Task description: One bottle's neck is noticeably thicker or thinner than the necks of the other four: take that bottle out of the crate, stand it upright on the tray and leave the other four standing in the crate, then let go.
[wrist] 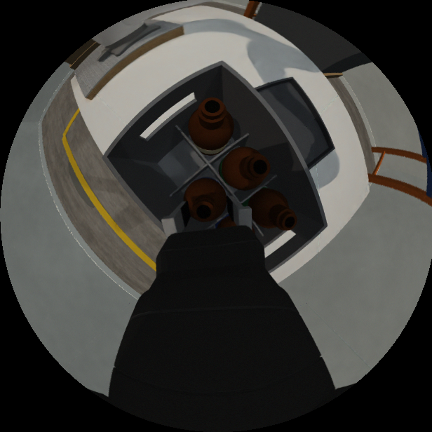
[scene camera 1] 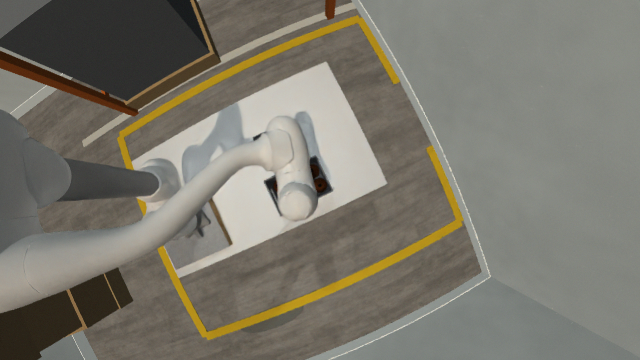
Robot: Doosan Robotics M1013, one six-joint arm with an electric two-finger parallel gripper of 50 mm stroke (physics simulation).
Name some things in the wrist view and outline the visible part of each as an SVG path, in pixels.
My gripper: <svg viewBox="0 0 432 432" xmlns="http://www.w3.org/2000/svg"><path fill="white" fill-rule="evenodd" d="M234 196L230 195L226 196L227 212L231 217L231 221L234 221L236 226L182 232L183 228L187 226L190 217L187 201L182 201L170 215L161 218L166 241L163 243L158 255L156 255L156 278L149 289L143 292L137 299L116 353L115 367L112 369L109 382L109 399L121 410L157 424L191 431L244 431L271 426L306 414L330 393L333 386L332 378L323 358L319 357L321 355L320 351L311 337L308 328L306 328L304 320L299 315L288 293L274 281L274 278L265 269L264 246L252 231L251 208L248 205L241 205Z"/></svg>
A brown bottle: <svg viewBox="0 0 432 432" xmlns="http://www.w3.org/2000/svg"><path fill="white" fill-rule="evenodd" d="M200 177L191 182L187 189L185 189L183 201L188 202L191 217L200 222L215 220L222 214L227 204L227 195L222 185L212 177Z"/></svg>
